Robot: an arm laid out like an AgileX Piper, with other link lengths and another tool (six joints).
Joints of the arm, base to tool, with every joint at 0 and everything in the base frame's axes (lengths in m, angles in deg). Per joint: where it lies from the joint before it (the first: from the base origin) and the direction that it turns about. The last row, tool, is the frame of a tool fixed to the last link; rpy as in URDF.
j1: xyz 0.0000 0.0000 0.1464 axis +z
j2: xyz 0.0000 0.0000 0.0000 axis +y
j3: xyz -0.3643 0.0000 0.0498 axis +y
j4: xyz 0.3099 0.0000 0.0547 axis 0.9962 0 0.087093
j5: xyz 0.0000 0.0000 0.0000 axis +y
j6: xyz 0.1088 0.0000 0.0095 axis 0.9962 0 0.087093
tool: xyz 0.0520 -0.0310 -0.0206 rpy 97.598 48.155 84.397
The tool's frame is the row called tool.
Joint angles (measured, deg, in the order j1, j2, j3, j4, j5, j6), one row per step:
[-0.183, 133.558, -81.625, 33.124, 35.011, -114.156]
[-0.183, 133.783, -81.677, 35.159, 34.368, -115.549]
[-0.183, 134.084, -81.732, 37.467, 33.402, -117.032]
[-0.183, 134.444, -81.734, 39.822, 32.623, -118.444]
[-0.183, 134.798, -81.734, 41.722, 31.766, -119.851]
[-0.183, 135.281, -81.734, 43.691, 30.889, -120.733]
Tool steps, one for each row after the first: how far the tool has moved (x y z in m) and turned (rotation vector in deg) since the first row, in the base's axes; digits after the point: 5 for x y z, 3 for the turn. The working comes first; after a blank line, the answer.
Tool pose at each row, in the base's axes (x y z in m, rotation vector in deg; the steps are taken from these numbers as rounded here):
[0.58483, 0.02229, 0.01641, -57.570, 144.712, -2.361]
[0.58738, 0.02391, 0.01584, -56.475, 144.028, -1.854]
[0.59064, 0.02511, 0.01490, -54.994, 143.281, -1.568]
[0.59298, 0.02637, 0.01294, -53.486, 142.800, -1.072]
[0.59528, 0.02692, 0.01094, -52.463, 142.220, -1.008]
[0.59706, 0.02707, 0.00746, -50.766, 142.147, -0.821]

[0.00255, 0.00162, -0.00057, 0.819, -0.807, -0.450]
[0.00581, 0.00282, -0.00151, 1.615, -1.833, -1.174]
[0.00815, 0.00408, -0.00347, 2.483, -2.569, -1.964]
[0.01045, 0.00463, -0.00547, 2.964, -3.359, -2.479]
[0.01223, 0.00478, -0.00895, 3.557, -3.847, -3.563]

